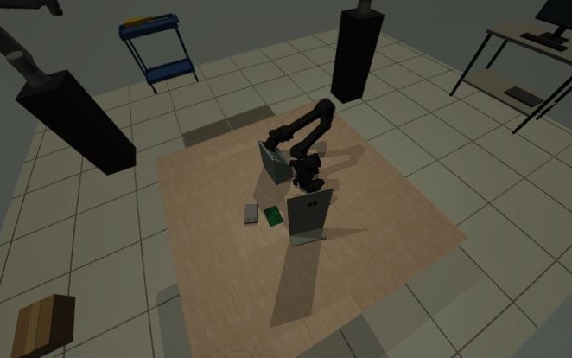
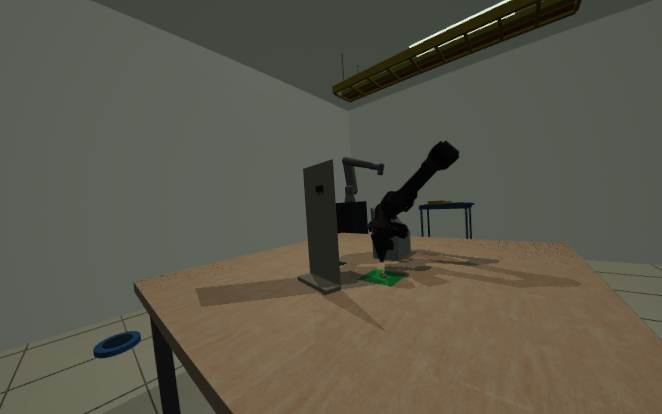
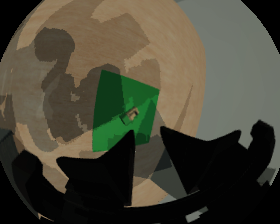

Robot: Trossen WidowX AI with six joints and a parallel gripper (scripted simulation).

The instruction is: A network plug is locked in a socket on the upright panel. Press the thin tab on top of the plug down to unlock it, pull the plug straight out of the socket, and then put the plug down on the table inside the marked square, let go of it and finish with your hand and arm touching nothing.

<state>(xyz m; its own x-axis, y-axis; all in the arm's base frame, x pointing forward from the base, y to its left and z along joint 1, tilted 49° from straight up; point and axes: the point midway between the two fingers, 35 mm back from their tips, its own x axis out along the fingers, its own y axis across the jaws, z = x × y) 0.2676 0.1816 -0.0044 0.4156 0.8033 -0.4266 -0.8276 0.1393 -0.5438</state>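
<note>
Now: gripper tip 1 cm to the right of the network plug and 4 cm above it. The rest, counted from my gripper tip: marked square: 1 cm ahead, 1 cm to the left, 5 cm below; then grey block: 6 cm behind, 34 cm to the right, 4 cm below; then grey upright panel: 16 cm ahead, 12 cm to the right, 12 cm above.
</note>
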